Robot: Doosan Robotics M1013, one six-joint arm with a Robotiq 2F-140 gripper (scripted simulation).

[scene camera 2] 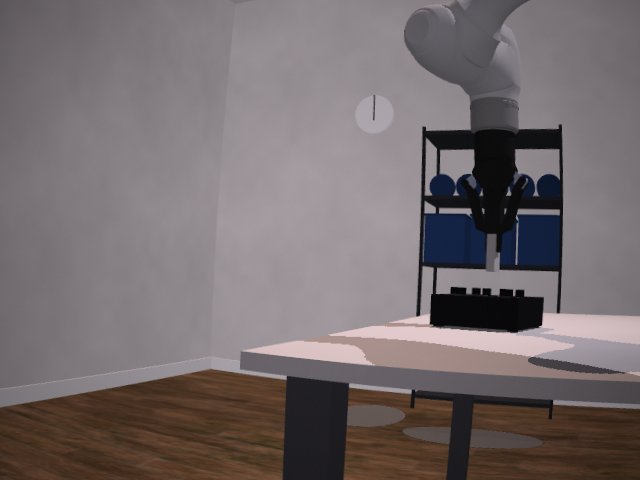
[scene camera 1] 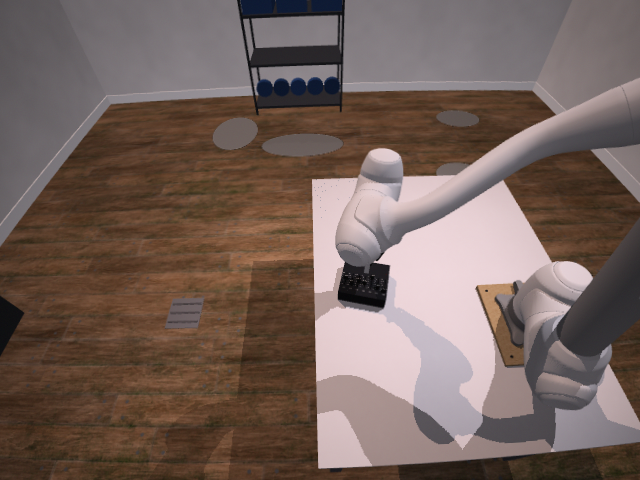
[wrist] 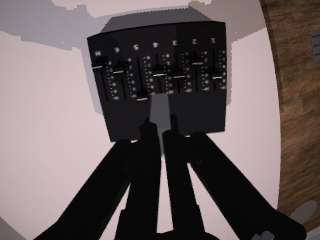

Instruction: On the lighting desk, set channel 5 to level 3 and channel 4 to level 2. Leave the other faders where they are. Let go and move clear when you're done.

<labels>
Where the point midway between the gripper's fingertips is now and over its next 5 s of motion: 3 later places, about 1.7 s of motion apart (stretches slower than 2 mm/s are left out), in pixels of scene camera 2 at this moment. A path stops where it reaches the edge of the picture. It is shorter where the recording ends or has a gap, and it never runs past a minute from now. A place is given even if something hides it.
The gripper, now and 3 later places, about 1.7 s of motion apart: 492, 271; 492, 284; 491, 291; 490, 291
</labels>
